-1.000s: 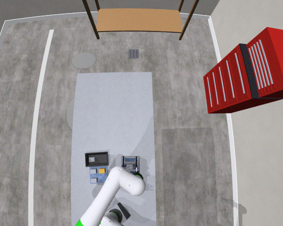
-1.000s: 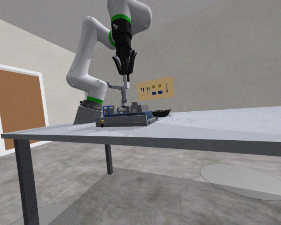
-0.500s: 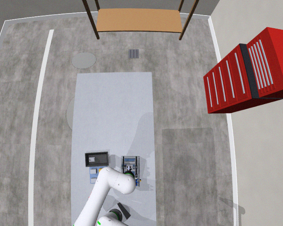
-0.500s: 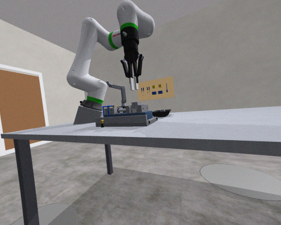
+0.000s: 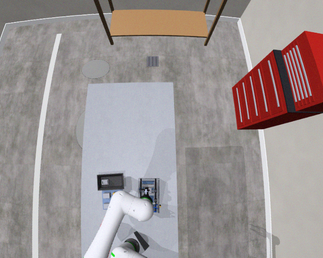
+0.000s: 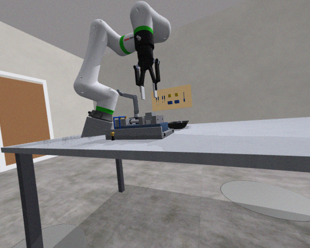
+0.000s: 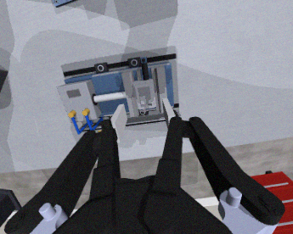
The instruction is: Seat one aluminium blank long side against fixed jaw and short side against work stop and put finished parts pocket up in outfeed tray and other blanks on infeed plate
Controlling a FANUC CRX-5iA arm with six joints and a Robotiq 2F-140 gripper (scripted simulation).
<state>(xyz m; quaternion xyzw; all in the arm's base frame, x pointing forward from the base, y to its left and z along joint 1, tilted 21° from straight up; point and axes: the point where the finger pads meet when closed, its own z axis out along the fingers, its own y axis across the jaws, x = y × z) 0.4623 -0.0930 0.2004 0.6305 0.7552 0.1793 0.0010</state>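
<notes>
Right now my hand is 12 cm above the black work stop rod and 5 cm to the right of it. Also, from my hand: blue infeed plate (29 cm to the left, 21 cm below, 17 cm behind); then hose-end block (15 cm behind, 14 cm below, 3 cm to the right); then brass blank (26 cm to the left, 19 cm below, 12 cm behind).
</notes>
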